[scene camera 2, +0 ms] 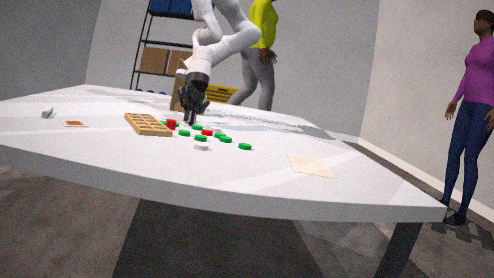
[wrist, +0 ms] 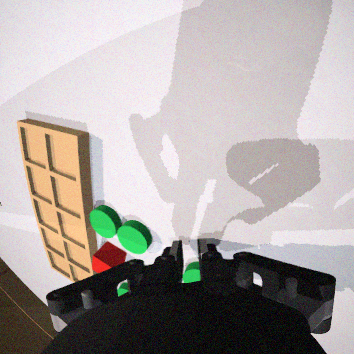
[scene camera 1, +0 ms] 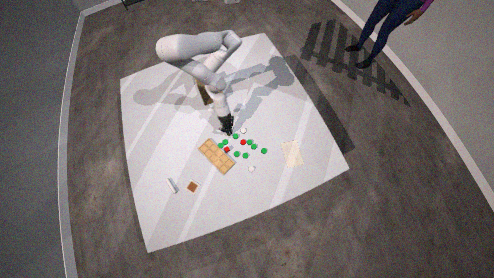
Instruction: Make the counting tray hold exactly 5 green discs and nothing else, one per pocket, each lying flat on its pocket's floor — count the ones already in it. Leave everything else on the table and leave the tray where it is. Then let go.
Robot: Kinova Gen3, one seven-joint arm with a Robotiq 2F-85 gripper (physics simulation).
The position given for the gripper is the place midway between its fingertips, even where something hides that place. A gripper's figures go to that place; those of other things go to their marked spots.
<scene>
The gripper (scene camera 2: 188,124) is 99 cm from the lens. A wooden counting tray (scene camera 2: 144,124) is 88 cm from the lens.
</scene>
